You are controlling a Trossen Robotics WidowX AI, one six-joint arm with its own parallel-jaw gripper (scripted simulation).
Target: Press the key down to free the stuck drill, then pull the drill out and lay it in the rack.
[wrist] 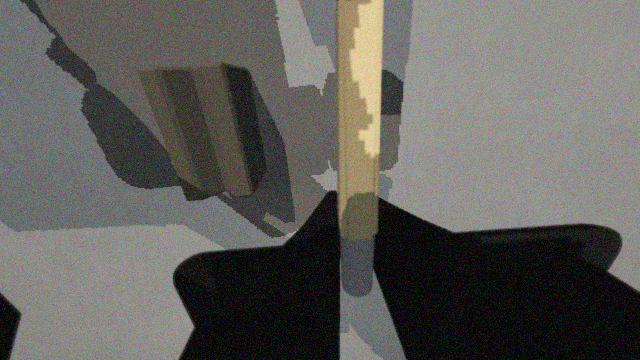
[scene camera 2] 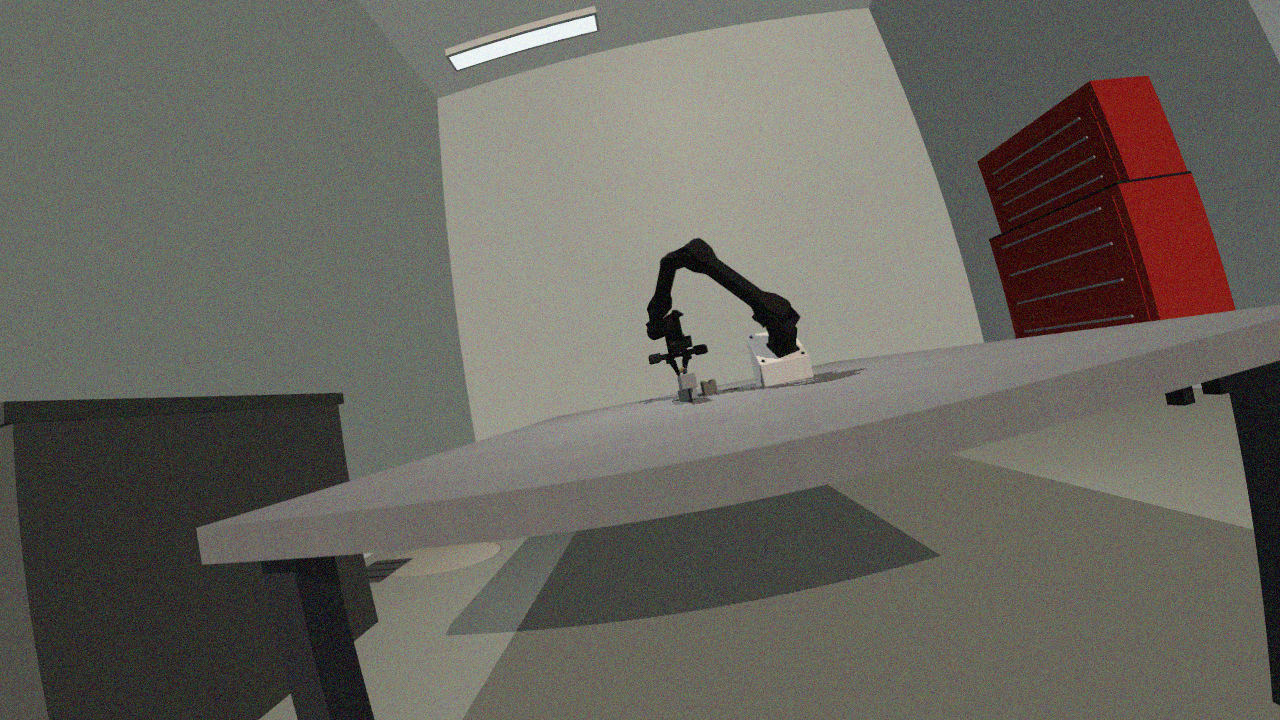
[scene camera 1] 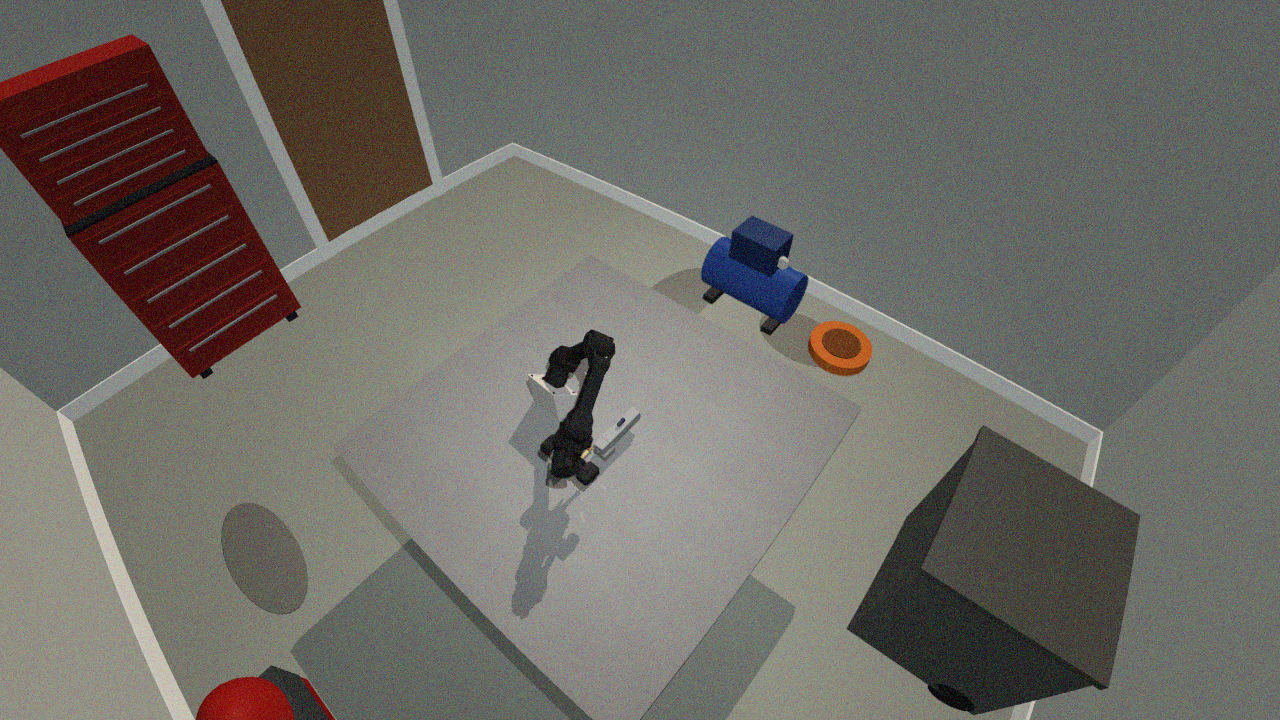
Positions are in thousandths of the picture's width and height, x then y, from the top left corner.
Labels:
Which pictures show the gripper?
The wrist view, scene camera 2 and scene camera 1: all of them.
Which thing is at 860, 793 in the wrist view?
The gripper.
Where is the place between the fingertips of the gripper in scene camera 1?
At 447, 658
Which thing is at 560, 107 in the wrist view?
A drill.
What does the gripper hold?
A drill.

